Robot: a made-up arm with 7 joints. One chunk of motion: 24 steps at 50 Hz.
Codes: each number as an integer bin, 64 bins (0 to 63) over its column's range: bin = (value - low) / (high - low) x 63, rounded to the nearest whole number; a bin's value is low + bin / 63 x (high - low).
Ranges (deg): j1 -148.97..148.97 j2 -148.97..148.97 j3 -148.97..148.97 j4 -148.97..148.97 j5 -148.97..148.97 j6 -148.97..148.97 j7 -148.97..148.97
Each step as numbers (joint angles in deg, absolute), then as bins.
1 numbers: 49.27 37.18 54.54 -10.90 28.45 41.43 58.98
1 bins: 42 39 43 29 38 40 44
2 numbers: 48.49 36.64 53.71 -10.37 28.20 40.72 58.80
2 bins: 42 39 43 29 37 40 44
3 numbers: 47.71 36.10 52.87 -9.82 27.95 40.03 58.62
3 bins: 42 39 43 29 37 40 44
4 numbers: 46.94 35.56 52.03 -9.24 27.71 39.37 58.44
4 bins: 41 39 43 30 37 40 44
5 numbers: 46.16 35.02 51.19 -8.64 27.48 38.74 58.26
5 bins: 41 39 42 30 37 40 44
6 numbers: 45.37 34.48 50.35 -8.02 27.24 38.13 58.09
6 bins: 41 39 42 30 37 40 44
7 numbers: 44.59 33.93 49.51 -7.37 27.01 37.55 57.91
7 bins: 41 39 42 30 37 39 44
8 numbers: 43.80 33.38 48.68 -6.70 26.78 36.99 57.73
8 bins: 41 39 42 30 37 39 44
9 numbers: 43.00 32.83 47.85 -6.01 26.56 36.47 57.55
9 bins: 41 38 42 30 37 39 44
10 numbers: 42.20 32.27 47.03 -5.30 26.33 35.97 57.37
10 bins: 40 38 41 30 37 39 44
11 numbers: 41.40 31.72 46.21 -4.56 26.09 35.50 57.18
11 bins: 40 38 41 31 37 39 44
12 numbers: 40.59 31.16 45.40 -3.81 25.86 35.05 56.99
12 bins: 40 38 41 31 37 39 44
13 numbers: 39.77 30.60 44.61 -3.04 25.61 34.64 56.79
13 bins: 40 38 41 31 37 39 44
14 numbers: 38.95 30.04 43.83 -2.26 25.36 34.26 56.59
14 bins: 40 38 41 31 37 39 43
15 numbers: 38.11 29.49 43.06 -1.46 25.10 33.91 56.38
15 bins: 40 38 41 31 37 39 43
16 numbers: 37.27 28.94 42.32 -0.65 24.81 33.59 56.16
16 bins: 39 38 40 31 37 39 43
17 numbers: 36.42 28.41 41.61 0.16 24.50 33.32 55.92
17 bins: 39 38 40 32 37 39 43
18 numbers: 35.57 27.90 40.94 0.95 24.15 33.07 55.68
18 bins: 39 37 40 32 37 38 43
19 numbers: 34.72 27.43 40.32 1.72 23.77 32.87 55.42
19 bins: 39 37 40 32 37 38 43
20 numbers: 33.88 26.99 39.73 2.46 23.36 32.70 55.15
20 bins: 39 37 40 32 36 38 43
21 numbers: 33.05 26.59 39.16 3.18 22.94 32.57 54.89
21 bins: 38 37 40 32 36 38 43
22 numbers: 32.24 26.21 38.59 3.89 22.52 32.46 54.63
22 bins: 38 37 40 32 36 38 43
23 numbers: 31.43 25.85 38.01 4.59 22.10 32.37 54.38
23 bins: 38 37 40 32 36 38 43
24 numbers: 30.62 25.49 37.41 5.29 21.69 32.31 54.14
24 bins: 38 37 39 33 36 38 43
